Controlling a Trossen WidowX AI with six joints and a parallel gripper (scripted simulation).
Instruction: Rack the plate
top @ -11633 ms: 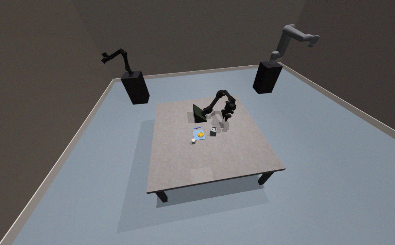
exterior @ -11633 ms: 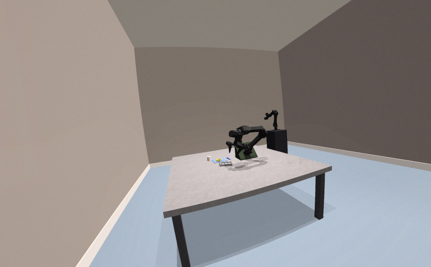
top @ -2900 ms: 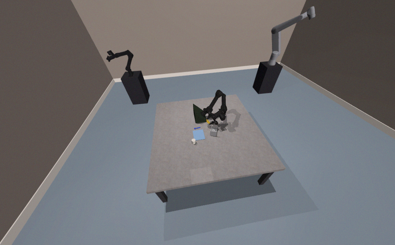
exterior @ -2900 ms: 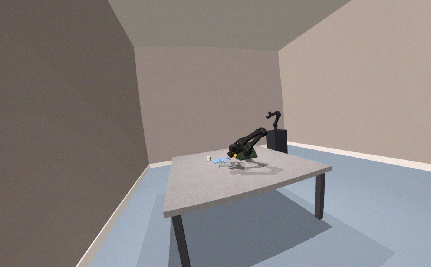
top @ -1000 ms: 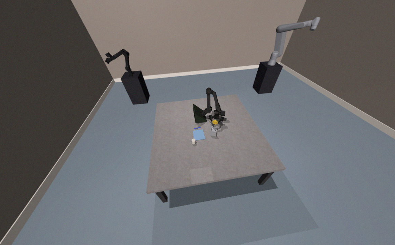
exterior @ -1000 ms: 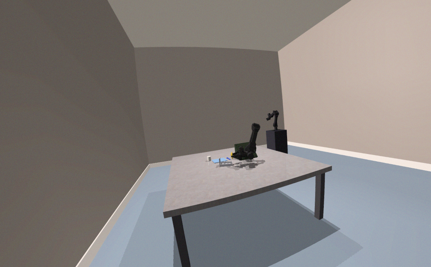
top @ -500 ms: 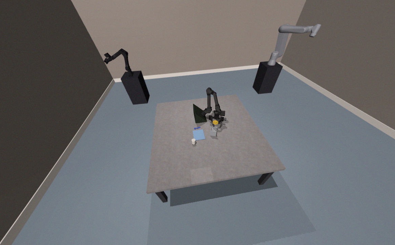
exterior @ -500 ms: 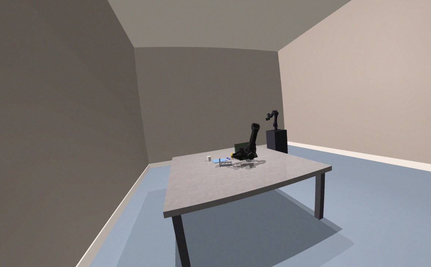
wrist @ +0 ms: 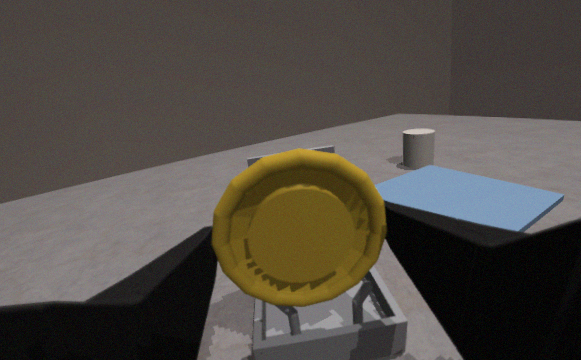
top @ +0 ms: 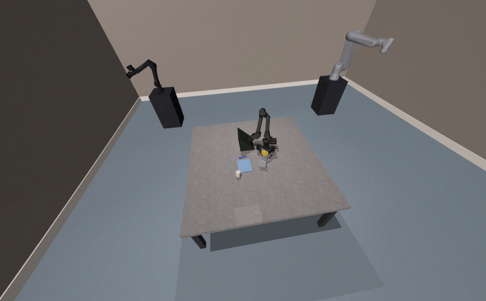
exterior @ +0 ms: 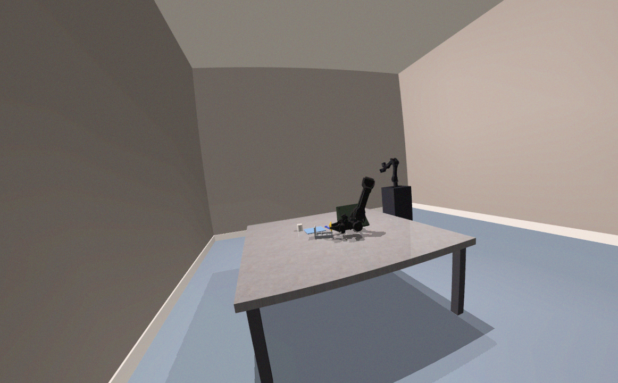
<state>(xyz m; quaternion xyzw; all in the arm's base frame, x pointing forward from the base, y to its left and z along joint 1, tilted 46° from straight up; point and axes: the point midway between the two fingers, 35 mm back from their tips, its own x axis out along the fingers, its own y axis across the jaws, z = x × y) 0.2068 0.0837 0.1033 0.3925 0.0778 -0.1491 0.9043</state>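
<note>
Right now my gripper tip is 4 cm short of the grey dish rack, 2 cm to the left of it and 5 cm above it. Round my gripper tip: blue spoon: 5 cm behind, 22 cm to the right, 7 cm below; yellow plate: 1 cm behind; light blue mat: 6 cm ahead, 21 cm to the right, 7 cm below.
</note>
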